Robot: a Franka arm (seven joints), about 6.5 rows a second.
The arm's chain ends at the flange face. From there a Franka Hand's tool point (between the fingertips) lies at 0.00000 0.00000 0.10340 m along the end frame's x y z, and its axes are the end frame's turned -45 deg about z.
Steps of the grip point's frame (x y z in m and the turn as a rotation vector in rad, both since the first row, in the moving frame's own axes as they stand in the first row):
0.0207 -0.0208 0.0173 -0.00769 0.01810 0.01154
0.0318 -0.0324 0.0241 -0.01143 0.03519 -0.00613
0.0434 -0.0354 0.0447 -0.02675 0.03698 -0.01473
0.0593 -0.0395 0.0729 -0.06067 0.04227 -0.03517
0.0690 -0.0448 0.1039 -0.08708 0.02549 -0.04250
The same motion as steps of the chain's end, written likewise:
-0.0020 -0.0286 0.0173 0.00736 0.01824 0.01154
-0.0038 -0.0436 0.0242 0.01680 0.03297 -0.00613
0.0010 -0.0549 0.0448 0.00723 0.04506 -0.01473
0.0065 -0.0711 0.0732 -0.01301 0.07279 -0.03517
0.0088 -0.0848 0.1043 -0.04355 0.07960 -0.04250

